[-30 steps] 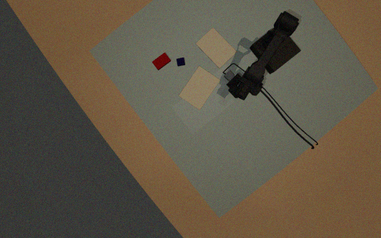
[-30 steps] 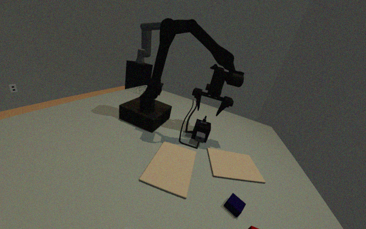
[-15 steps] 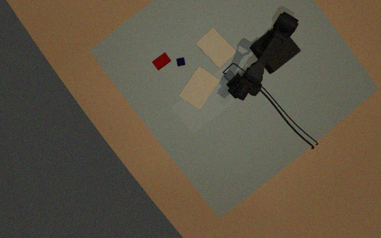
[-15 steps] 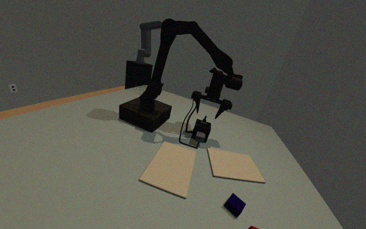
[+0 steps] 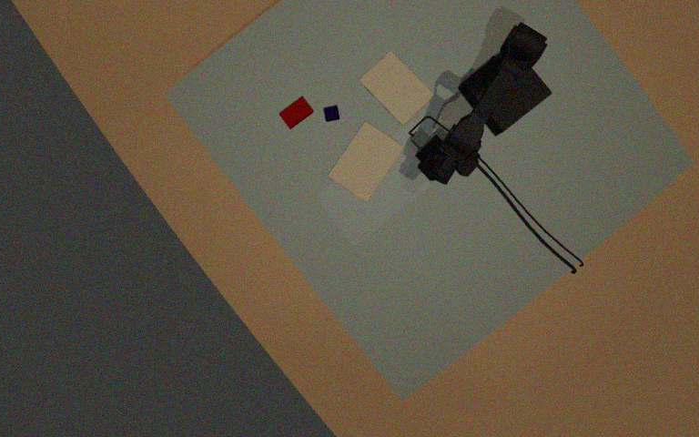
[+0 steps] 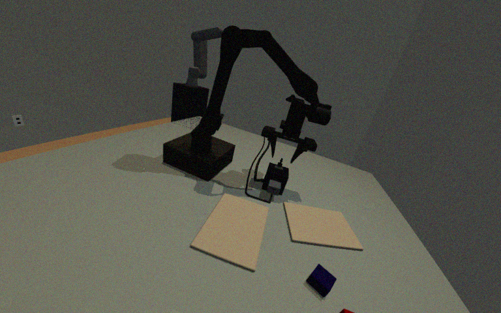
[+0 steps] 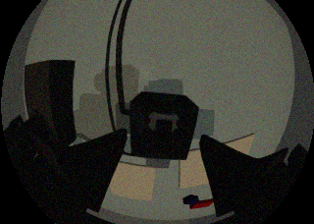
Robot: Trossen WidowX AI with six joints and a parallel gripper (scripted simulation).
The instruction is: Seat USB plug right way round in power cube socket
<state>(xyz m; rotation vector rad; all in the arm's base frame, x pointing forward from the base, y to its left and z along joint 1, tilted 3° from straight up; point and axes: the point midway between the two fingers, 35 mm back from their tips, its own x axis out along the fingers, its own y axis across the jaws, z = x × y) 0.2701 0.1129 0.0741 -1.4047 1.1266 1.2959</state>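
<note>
Right now my gripper tip is 2 cm above the USB plug. Round my gripper tip: blue block: 20 cm ahead, 30 cm to the right, 9 cm below; red block: 29 cm ahead, 37 cm to the right, 10 cm below.
</note>
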